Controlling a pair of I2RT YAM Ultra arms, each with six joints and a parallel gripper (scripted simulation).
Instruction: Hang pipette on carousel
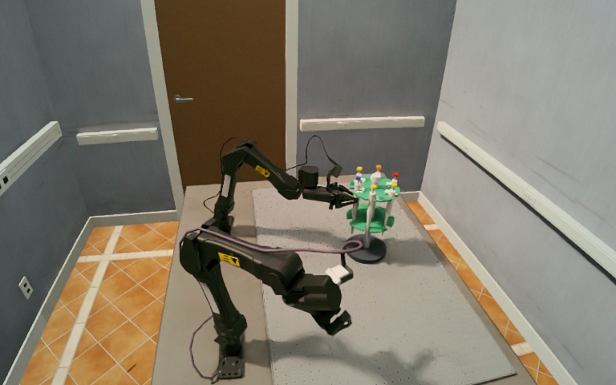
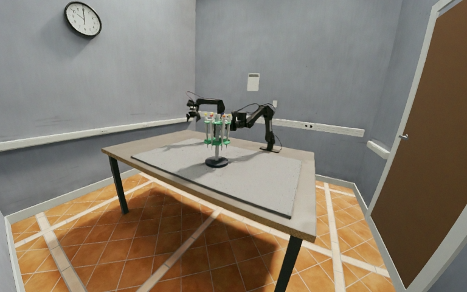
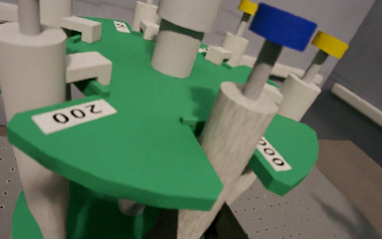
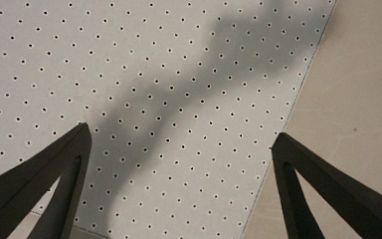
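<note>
The pipette is 30 mm below my left hand, 10 mm to the right of it and 10 mm ahead of it.
</note>
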